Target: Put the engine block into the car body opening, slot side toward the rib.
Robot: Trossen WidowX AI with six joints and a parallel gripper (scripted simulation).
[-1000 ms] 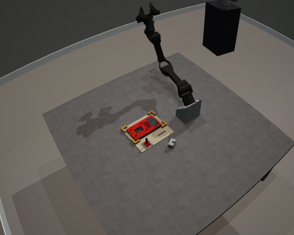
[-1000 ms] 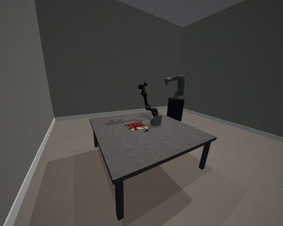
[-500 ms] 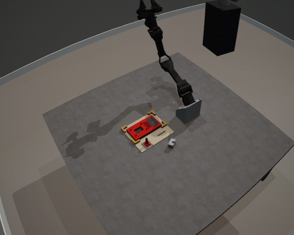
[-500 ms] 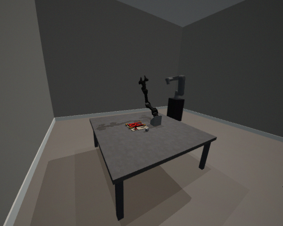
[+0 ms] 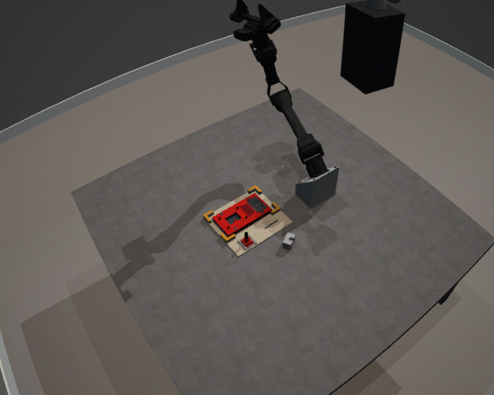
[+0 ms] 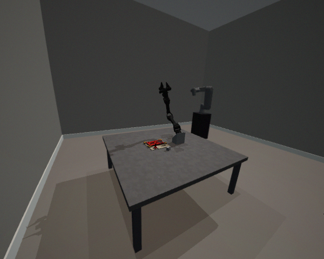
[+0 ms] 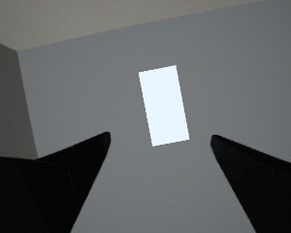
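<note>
Right now the engine block is 730 mm below my gripper tip, 410 mm to the left of it and 80 mm ahead of it.
</note>
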